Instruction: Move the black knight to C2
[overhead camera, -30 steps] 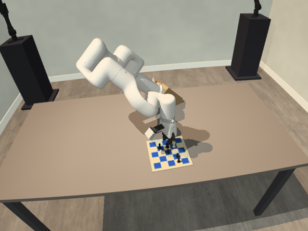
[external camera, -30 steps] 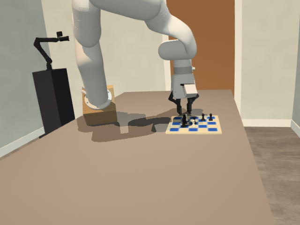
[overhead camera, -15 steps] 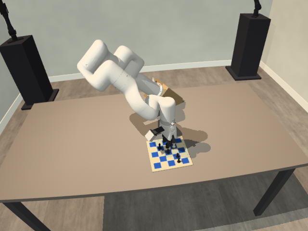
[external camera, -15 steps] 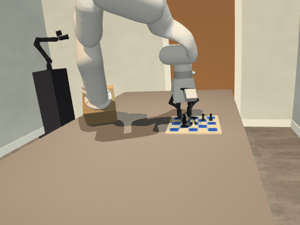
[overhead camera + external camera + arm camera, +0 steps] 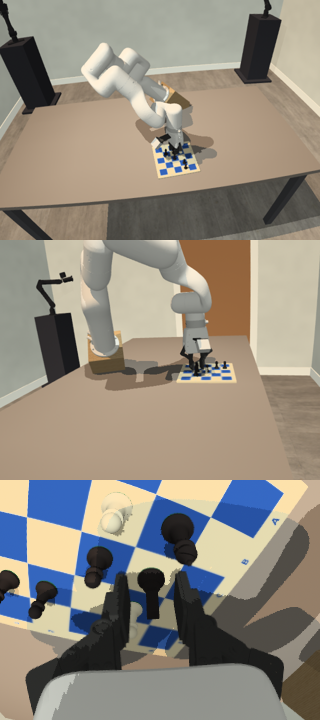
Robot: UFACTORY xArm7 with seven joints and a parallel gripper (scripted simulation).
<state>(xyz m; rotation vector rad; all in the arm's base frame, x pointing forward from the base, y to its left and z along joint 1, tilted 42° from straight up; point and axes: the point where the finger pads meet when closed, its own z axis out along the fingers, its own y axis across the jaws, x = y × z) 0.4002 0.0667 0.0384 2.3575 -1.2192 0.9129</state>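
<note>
The dark chess piece lies 20 mm below my hand. The rest, counted from my hand: blue-and-cream chessboard 40 mm ahead, 30 mm below; then black piece 50 mm to the right, 10 mm below.
</note>
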